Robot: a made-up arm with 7 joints.
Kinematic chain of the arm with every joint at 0, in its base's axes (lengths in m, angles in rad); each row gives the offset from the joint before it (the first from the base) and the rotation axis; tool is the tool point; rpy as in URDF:
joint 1: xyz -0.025 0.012 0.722 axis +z
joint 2: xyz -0.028 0 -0.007 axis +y
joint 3: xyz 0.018 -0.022 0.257 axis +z
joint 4: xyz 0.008 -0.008 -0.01 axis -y
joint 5: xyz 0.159 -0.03 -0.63 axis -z
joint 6: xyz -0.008 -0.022 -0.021 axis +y
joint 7: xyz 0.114 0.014 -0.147 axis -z
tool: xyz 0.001 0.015 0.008 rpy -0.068 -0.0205 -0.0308
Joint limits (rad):
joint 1: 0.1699..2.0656
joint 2: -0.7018..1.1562
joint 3: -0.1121..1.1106
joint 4: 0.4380..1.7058
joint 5: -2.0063..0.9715
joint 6: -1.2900..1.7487
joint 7: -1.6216..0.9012
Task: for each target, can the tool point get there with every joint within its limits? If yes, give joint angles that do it. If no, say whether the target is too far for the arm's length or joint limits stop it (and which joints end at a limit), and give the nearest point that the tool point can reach.
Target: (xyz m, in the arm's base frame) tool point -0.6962 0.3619 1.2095
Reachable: yes | joints 1.7229 -0.1568 0.8578 1.4909 -0.5402 0.1000 -0.2394
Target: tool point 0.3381 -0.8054 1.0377
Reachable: no: joint limits stop it (at a limit: joint 1, joint 2, joint 3, joint 5, joint 7) | nearest point 0.4339 -0.1830 1.1387 | short by 0.638 m
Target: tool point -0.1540 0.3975 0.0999
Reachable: yes | joints 1.3716 0.7167 0.3725 0.7924 -0.5167 0.5519 -1.0899
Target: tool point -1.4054 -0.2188 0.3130
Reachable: no: too far | nearest point -0.8615 -0.0095 0.4502 | short by 0.599 m
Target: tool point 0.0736 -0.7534 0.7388
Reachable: no: joint limits stop it (at a limit: joint 1, joint 2, joint 3, joint 4, joint 6, joint 7) | nearest point -0.1558 -0.4723 0.4520 | short by 0.462 m
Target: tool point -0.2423 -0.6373 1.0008
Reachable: no: joint limits stop it (at a limit: joint 1, joint 2, joint 3, joint 4, joint 6, joint 7) | nearest point -0.3743 -0.4410 1.1926 | short by 0.305 m
